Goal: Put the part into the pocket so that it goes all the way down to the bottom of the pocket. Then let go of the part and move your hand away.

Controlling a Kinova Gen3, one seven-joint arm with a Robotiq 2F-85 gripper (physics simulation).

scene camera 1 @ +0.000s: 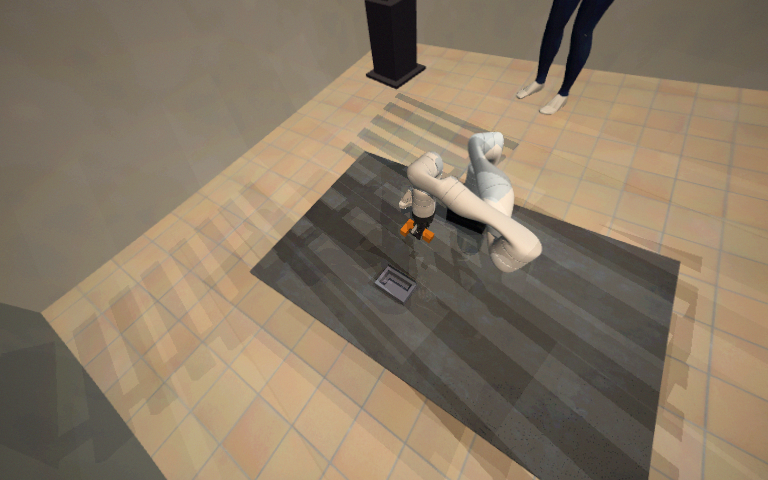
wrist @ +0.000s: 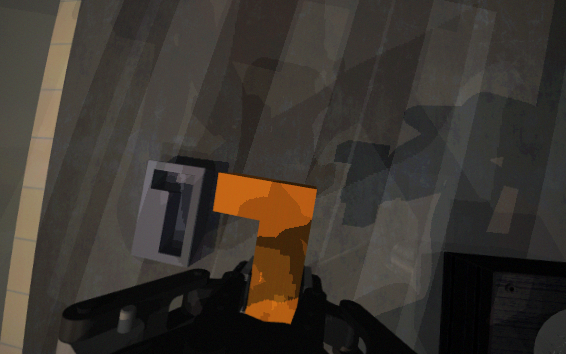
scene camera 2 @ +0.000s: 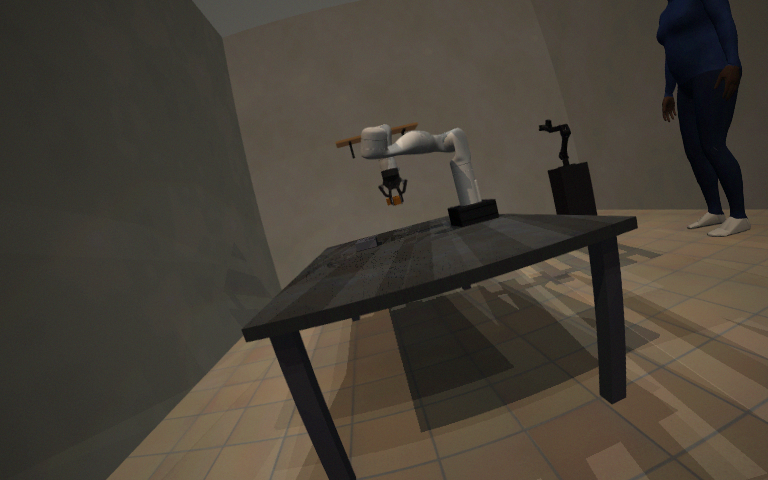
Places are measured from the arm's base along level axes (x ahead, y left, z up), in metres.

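Pixels of known places: gripper, fingertip midpoint: [scene camera 1: 422, 235] [wrist: 279, 273] [scene camera 2: 397, 204]; arm's base at its link origin: [scene camera 2: 470, 203].
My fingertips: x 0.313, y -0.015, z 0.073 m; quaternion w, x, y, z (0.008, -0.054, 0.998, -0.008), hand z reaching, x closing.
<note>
For each thing: its top centre in the pictures, then the offset to it from my fingertips. "pt": a spot on its surface instead. Level surfaces: height alone.
- orange L-shaped part at its top centre: [wrist: 250, 272] [scene camera 1: 416, 230] [scene camera 2: 392, 196] dx +0.016, dy -0.012, dz +0.042 m
- grey block at its top centre: [wrist: 166, 211] [scene camera 1: 395, 283] [scene camera 2: 366, 239] dx +0.177, dy +0.014, dz -0.116 m
- L-shaped pocket at a spot on its surface: [wrist: 173, 215] pt dx +0.178, dy +0.021, dz -0.136 m
- dark table at its surface level: dz -0.152 m
The orange L-shaped part [scene camera 1: 428, 234] [scene camera 2: 394, 200] [wrist: 270, 200] is held by its long leg between the fingers of my gripper [scene camera 1: 417, 229] [scene camera 2: 393, 198] [wrist: 279, 273], which is shut on it. The gripper points down and holds the part high above the table. The grey block [scene camera 1: 397, 292] [scene camera 2: 367, 243] [wrist: 150, 225] with the L-shaped pocket [scene camera 1: 388, 277] [wrist: 173, 215] lies on the table. In the wrist view the block is left of the part, and the pocket's outline is turned much like the part. The fingertips are partly hidden behind the part.
The dark table [scene camera 1: 509, 350] [scene camera 2: 441, 260] [wrist: 280, 30] carries the arm's black base [scene camera 2: 473, 212] [wrist: 465, 300], which is right of the gripper in the wrist view. A dark pedestal [scene camera 1: 393, 42] [scene camera 2: 573, 189] and a standing person [scene camera 1: 572, 39] [scene camera 2: 702, 73] are beyond the table.
</note>
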